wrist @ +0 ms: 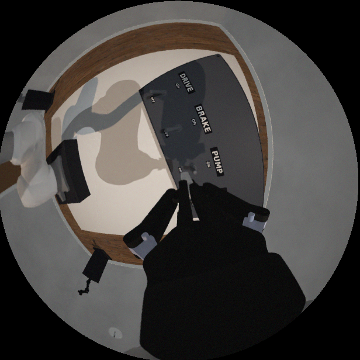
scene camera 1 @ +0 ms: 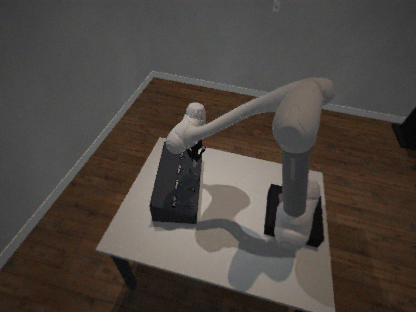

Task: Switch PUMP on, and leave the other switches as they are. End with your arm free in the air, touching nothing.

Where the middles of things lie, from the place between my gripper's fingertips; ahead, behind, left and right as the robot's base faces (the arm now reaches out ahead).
Labels:
I see the dark switch panel (scene camera 1: 170, 194) 90 mm below my hand, 90 mm ahead of it and 70 mm to the left of it.

